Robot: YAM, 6 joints.
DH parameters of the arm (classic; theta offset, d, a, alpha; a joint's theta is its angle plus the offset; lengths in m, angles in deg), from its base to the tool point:
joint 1: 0 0.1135 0.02 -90
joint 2: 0 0 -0.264 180
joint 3: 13.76 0 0.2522 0
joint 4: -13.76 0 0.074 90
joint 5: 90 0 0 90
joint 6: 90 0.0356 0 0
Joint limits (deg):
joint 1: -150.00..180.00
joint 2: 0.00..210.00
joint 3: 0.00..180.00
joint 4: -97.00..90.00
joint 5: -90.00..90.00
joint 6: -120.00..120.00
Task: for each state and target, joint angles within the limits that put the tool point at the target. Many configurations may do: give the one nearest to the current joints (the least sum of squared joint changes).
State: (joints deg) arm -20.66 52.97 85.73 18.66 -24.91 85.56
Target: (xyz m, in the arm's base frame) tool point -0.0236 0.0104 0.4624
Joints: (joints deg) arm -8.85 12.61 54.74 7.03 -10.76 85.56
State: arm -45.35 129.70 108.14 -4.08 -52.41 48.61
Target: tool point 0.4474 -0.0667 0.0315
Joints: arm -12.16 140.05 85.44 -11.56 -54.57 48.61
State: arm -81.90 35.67 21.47 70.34 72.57 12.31
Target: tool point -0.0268 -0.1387 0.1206
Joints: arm -86.55 63.98 0.00 36.98 80.29 12.31
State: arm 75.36 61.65 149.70 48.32 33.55 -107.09
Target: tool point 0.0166 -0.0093 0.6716
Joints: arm 74.40 62.44 110.35 54.28 31.29 -107.09
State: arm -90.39 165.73 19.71 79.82 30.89 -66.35
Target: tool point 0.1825 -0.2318 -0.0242
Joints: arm -48.71 143.85 32.11 87.37 26.44 -66.35
